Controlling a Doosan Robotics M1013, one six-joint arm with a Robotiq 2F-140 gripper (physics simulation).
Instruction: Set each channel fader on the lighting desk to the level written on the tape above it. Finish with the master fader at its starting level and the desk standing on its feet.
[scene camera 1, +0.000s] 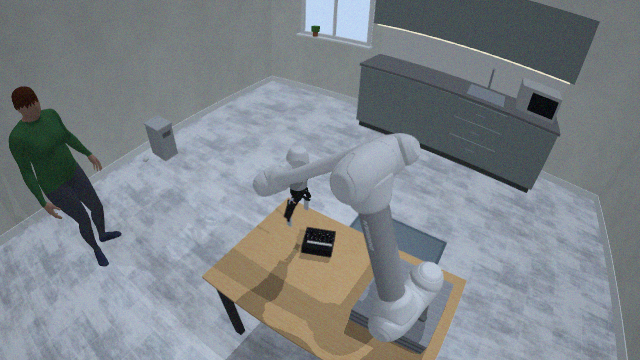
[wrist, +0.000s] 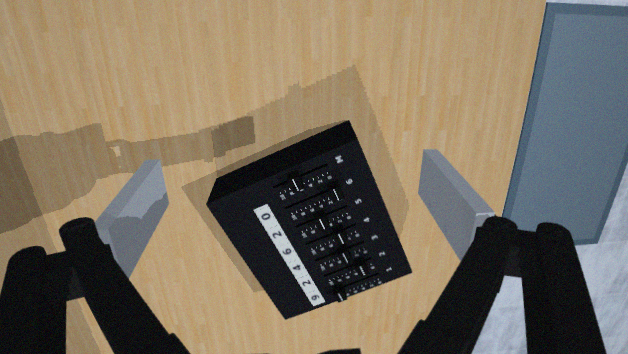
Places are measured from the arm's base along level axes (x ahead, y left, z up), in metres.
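Where they show: gripper, fingertip midpoint: (scene camera 1: 298, 217) (wrist: 293, 177).
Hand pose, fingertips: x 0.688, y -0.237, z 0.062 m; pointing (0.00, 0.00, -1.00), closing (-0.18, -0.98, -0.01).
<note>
After its pixels a point has its place.
The black lighting desk (scene camera 1: 320, 236) {x 0.562, y -0.249, z -0.044 m} (wrist: 245, 220) {x 0.602, y -0.174, z -0.048 m} stands upright on the table, turned at an angle in the wrist view; its feet are hidden. The white tape (scene camera 1: 319, 244) {x 0.545, y -0.195, z -0.045 m} (wrist: 292, 259) {x 0.549, y -0.205, z -0.047 m} shows small rotated digits. The master fader (wrist: 295, 184) {x 0.635, y -0.228, z -0.035 m} is towards the tape end of its slot. The channel 6 fader (wrist: 336, 194) {x 0.618, y -0.259, z -0.034 m} is near the label end, and the channel 5 fader (wrist: 322, 224) {x 0.590, y -0.242, z -0.035 m} is around mid-slot. The channel 1 fader (wrist: 341, 296) {x 0.502, y -0.244, z -0.035 m} is near the tape end. Exact levels are hard to read. My gripper (scene camera 1: 298, 215) {x 0.688, y -0.237, z 0.062 m} (wrist: 293, 177) {x 0.688, y -0.237, z 0.062 m} is open and empty, above the table, apart from the desk.
The wooden table (scene camera 1: 250, 250) {x 0.883, y -0.035, z -0.103 m} (wrist: 150, 60) {x 0.752, y -0.121, z -0.103 m} also carries the robot's base. A blue-grey panel (scene camera 1: 420, 242) (wrist: 575, 125) lies beyond the table edge. A person in green (scene camera 1: 45, 145) stands at the left, near a grey bin (scene camera 1: 162, 140). A kitchen counter (scene camera 1: 425, 115) is at the back.
</note>
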